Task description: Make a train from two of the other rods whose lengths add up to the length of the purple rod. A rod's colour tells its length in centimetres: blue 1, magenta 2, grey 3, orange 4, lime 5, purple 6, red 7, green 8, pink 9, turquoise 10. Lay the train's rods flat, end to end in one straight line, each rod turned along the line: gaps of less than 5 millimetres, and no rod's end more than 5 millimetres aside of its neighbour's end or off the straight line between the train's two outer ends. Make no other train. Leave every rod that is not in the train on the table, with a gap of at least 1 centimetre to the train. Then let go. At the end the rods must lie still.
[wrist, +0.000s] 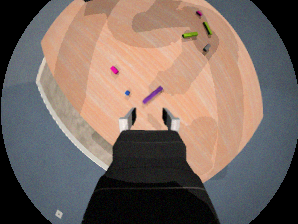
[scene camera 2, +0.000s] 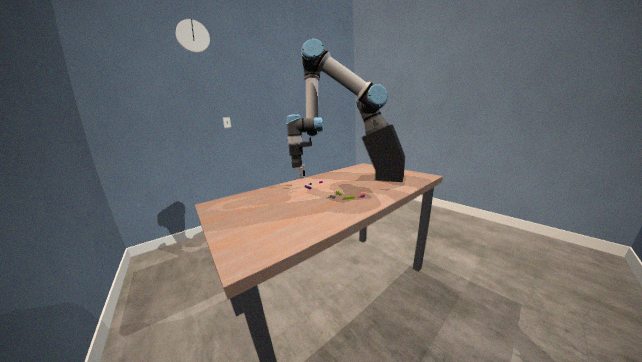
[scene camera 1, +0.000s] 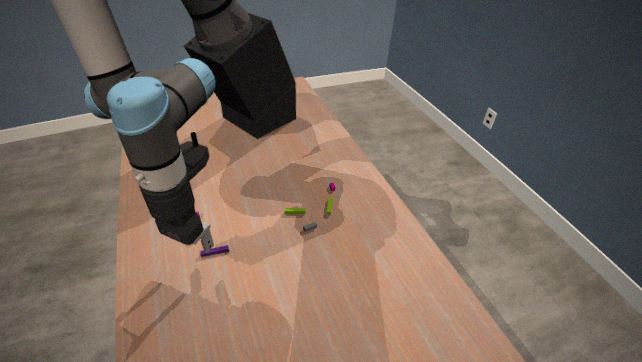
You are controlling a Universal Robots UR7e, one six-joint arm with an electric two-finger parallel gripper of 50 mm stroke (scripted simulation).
Scene:
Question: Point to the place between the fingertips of my gripper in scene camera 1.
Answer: At 197, 243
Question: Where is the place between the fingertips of my gripper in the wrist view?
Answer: At 149, 112

